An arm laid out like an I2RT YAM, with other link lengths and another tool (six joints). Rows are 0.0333 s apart.
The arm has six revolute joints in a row. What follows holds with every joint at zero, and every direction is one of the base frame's. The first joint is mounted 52.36 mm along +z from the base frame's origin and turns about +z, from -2.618 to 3.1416 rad. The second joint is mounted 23 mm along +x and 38.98 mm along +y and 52.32 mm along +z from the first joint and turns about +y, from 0 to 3.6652 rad. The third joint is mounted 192.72 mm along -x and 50.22 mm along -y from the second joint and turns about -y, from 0 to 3.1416 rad. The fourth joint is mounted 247.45 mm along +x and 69.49 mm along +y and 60.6 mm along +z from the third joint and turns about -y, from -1.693 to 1.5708 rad. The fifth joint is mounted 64.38 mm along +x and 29.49 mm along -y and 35.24 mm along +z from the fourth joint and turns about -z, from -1.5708 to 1.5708 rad. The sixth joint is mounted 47.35 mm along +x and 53.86 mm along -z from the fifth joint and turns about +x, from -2.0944 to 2.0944 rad. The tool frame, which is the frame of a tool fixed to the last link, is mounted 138 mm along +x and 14 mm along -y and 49 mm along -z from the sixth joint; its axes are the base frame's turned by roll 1.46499, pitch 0.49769 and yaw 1.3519 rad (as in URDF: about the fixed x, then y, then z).
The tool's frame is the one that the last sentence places.
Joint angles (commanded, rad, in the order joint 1, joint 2, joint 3, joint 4, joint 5, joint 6), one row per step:
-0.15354 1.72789 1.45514 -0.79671 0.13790 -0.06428
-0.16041 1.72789 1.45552 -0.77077 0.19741 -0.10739
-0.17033 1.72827 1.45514 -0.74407 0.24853 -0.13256
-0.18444 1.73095 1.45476 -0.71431 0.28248 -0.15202
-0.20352 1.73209 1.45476 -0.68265 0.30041 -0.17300
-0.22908 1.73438 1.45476 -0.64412 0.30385 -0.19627
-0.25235 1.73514 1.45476 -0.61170 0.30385 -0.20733
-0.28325 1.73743 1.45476 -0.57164 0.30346 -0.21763
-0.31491 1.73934 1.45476 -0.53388 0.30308 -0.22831
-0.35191 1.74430 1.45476 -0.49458 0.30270 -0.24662
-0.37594 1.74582 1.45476 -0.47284 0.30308 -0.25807
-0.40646 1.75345 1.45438 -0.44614 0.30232 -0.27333
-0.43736 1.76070 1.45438 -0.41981 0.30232 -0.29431
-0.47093 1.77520 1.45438 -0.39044 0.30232 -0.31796
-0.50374 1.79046 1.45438 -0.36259 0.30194 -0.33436
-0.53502 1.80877 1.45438 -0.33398 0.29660 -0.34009
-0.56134 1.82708 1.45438 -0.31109 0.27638 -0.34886
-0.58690 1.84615 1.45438 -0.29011 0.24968 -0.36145
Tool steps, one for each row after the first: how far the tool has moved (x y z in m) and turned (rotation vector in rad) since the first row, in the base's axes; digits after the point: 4 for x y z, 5 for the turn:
0.0029 -0.0159 0.0050 -0.07481 -0.00751 0.00086
0.0053 -0.0304 0.0096 -0.13392 -0.01771 -0.01450
0.0082 -0.0432 0.0131 -0.17589 -0.03132 -0.03158
0.0118 -0.0555 0.0167 -0.20613 -0.04966 -0.04526
0.0166 -0.0686 0.0200 -0.22759 -0.07433 -0.05692
0.0203 -0.0796 0.0230 -0.24050 -0.09890 -0.07430
0.0239 -0.0942 0.0264 -0.25549 -0.12842 -0.10042
0.0262 -0.1092 0.0301 -0.27151 -0.15534 -0.12689
0.0269 -0.1269 0.0332 -0.29265 -0.17671 -0.15255
0.0261 -0.1384 0.0356 -0.30673 -0.18811 -0.16981
0.0243 -0.1527 0.0360 -0.32260 -0.19554 -0.18971
0.0217 -0.1675 0.0370 -0.34257 -0.20021 -0.20615
0.0181 -0.1836 0.0355 -0.36317 -0.19868 -0.22277
0.0138 -0.1989 0.0332 -0.37922 -0.19765 -0.24379
0.0102 -0.2127 0.0291 -0.38583 -0.20084 -0.26802
0.0086 -0.2224 0.0235 -0.38153 -0.20422 -0.27468
0.0074 -0.2312 0.0171 -0.37394 -0.20657 -0.27311

